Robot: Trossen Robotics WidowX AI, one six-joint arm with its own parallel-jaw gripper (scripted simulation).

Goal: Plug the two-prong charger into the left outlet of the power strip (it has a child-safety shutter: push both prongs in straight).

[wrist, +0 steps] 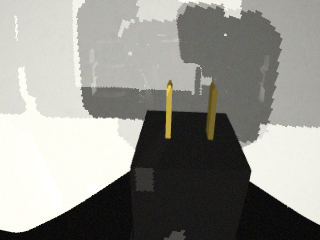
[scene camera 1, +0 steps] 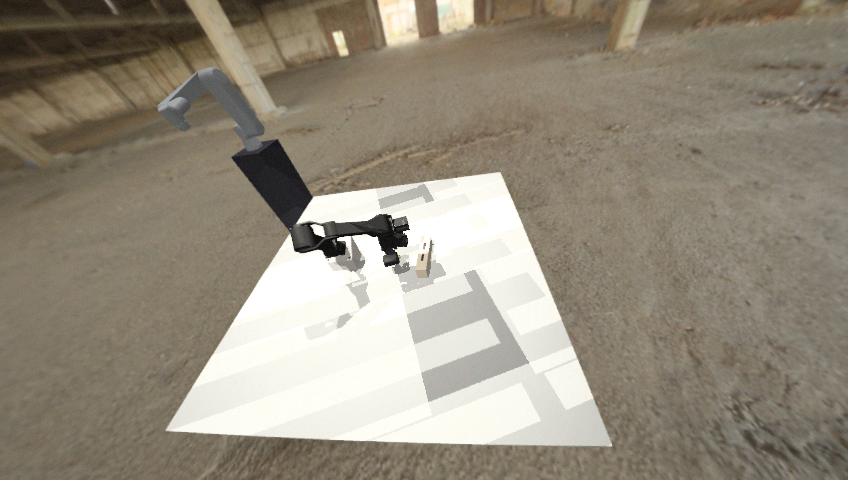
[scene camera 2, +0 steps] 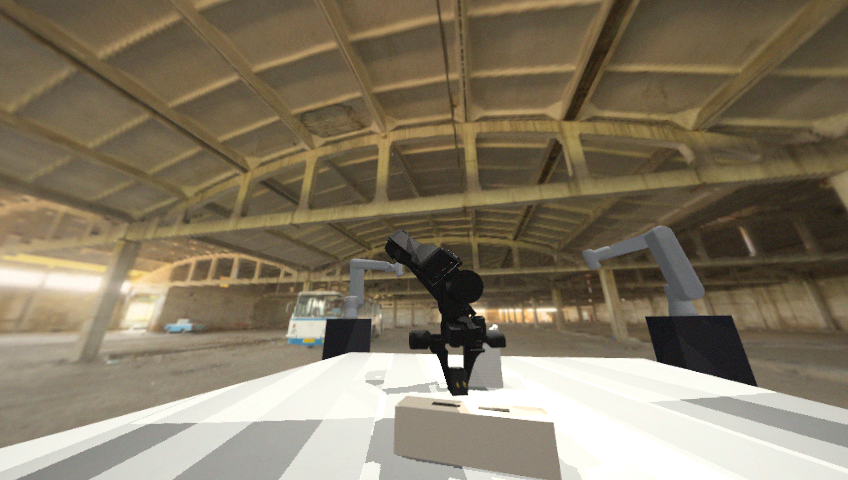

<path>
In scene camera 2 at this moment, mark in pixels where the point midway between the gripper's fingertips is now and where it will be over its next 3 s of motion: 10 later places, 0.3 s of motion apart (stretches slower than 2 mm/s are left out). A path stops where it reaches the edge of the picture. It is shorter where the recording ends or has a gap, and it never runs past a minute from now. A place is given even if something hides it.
My gripper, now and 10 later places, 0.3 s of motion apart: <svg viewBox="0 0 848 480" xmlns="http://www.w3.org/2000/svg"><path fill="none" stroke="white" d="M457 386L465 390L473 396L482 401L487 404L489 407L490 410L492 413L494 417L495 419L496 420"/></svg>
</path>
